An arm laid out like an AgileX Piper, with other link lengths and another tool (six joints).
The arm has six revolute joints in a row. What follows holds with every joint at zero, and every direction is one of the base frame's.
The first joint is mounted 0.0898 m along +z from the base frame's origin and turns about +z.
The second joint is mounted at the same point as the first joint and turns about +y.
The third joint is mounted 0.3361 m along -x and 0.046 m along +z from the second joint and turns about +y.
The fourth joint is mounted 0.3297 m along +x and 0.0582 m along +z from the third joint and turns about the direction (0.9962, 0, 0.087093).
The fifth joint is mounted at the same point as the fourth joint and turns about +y.
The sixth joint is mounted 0.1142 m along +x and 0.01 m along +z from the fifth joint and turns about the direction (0.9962, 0, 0.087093).
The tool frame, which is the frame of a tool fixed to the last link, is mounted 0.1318 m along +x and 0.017 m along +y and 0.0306 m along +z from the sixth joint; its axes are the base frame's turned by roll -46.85, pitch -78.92 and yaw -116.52 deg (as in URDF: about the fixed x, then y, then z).
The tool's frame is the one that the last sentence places.
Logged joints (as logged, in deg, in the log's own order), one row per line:
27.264 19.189 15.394 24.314 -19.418 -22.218
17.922 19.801 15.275 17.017 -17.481 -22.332
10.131 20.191 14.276 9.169 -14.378 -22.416
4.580 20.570 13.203 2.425 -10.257 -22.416
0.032 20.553 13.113 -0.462 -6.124 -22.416
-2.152 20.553 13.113 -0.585 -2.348 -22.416
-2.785 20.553 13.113 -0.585 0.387 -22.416
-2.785 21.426 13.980 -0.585 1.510 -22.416
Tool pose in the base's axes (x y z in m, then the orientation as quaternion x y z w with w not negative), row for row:
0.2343 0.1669 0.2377 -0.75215 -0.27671 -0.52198 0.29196
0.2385 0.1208 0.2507 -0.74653 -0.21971 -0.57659 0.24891
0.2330 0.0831 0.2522 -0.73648 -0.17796 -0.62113 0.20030
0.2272 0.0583 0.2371 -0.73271 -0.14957 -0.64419 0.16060
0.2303 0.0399 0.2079 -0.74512 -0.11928 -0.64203 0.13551
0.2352 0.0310 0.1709 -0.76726 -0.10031 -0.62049 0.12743
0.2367 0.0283 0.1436 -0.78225 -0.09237 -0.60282 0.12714
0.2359 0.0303 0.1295 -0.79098 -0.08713 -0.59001 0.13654
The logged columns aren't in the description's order. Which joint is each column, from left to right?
Columns, left to right: joint 1, joint 5, joint 4, joint 2, joint 3, joint 6.
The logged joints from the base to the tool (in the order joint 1, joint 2, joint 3, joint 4, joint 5, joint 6), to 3 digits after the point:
27.264 24.314 -19.418 15.394 19.189 -22.218
17.922 17.017 -17.481 15.275 19.801 -22.332
10.131 9.169 -14.378 14.276 20.191 -22.416
4.580 2.425 -10.257 13.203 20.570 -22.416
0.032 -0.462 -6.124 13.113 20.553 -22.416
-2.152 -0.585 -2.348 13.113 20.553 -22.416
-2.785 -0.585 0.387 13.113 20.553 -22.416
-2.785 -0.585 1.510 13.980 21.426 -22.416

